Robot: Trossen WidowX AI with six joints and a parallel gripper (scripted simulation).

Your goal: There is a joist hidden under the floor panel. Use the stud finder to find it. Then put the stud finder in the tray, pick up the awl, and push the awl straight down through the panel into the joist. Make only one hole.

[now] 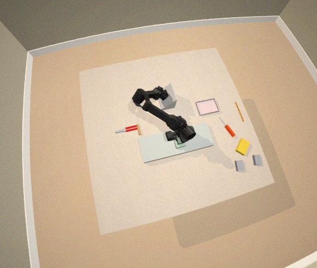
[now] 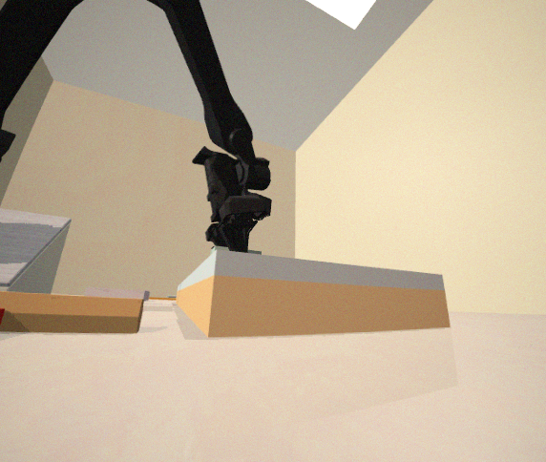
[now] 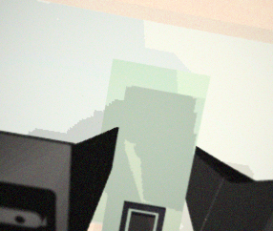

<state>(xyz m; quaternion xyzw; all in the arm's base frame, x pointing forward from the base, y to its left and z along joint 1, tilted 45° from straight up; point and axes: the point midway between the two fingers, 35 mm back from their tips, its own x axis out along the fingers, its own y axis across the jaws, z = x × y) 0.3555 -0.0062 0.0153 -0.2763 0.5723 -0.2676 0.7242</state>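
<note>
Right now my gripper tip is 32 cm to the right of the pink tray, 19 cm past it and 5 cm above it. Also, from my gripper tip: yellow block: 46 cm to the left, 19 cm ahead, 5 cm below; stud finder: 2 cm behind, 2 cm above; thin orange stick: 58 cm to the left, 8 cm behind, 6 cm below.
</note>
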